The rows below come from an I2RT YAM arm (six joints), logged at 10 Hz.
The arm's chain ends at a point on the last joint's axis. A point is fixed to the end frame.
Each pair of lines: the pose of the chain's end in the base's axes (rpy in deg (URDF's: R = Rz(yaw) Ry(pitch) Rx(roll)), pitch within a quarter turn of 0, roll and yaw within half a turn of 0; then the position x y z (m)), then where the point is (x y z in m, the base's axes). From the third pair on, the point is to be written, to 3 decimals.
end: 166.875 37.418 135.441 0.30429 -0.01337 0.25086
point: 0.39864 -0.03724 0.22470
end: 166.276 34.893 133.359 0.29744 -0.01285 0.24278
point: 0.39035 -0.03851 0.21337
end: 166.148 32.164 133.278 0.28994 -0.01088 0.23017
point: 0.382 -0.035 0.197
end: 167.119 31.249 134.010 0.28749 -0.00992 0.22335
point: 0.379 -0.034 0.188
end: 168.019 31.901 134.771 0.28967 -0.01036 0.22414
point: 0.381 -0.035 0.189
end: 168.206 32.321 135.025 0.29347 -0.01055 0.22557
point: 0.385 -0.035 0.191
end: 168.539 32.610 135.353 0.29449 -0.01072 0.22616
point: 0.386 -0.035 0.192
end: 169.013 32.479 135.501 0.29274 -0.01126 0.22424
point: 0.384 -0.036 0.189
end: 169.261 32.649 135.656 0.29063 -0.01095 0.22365
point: 0.382 -0.036 0.189
